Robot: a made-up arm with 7 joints.
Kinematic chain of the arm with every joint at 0, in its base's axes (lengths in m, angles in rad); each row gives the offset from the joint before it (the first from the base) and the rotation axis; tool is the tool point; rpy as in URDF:
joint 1: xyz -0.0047 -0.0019 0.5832 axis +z
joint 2: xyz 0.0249 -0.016 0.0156 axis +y
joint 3: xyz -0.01 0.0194 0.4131 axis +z
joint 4: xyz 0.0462 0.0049 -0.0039 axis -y
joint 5: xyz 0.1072 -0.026 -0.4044 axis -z
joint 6: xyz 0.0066 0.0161 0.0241 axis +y
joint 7: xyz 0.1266 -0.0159 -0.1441 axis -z
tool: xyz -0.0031 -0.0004 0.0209 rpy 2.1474 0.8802 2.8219
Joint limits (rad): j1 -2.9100..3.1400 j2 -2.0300..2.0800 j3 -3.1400..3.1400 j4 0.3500..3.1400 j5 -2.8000..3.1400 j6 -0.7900..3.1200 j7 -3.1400..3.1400
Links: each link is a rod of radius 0.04 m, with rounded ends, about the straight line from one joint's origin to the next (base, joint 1, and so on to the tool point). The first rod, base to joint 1, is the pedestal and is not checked.
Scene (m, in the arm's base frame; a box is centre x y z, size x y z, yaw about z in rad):
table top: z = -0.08
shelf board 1: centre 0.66 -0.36 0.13 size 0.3 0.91 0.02 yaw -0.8
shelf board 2: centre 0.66 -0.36 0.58 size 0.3 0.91 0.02 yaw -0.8
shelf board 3: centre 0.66 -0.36 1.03 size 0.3 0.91 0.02 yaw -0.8
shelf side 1: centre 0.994 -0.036 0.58 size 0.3 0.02 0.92 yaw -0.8
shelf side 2: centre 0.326 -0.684 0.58 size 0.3 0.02 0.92 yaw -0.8
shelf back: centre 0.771 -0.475 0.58 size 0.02 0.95 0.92 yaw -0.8
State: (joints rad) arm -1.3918 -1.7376 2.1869 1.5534 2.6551 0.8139 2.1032
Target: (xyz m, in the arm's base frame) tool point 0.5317 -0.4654 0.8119
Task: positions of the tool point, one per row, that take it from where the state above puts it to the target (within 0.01 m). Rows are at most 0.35 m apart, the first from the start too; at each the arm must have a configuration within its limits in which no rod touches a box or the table.
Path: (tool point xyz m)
1: 0.5938 0.3199 0.3631
2: 0.6379 0.0861 0.5463
3: 0.5467 -0.1358 0.7035
4: 0.3517 -0.2800 0.8119
5: 0.4547 -0.3778 0.8039
6: 0.5317 -0.4654 0.8119

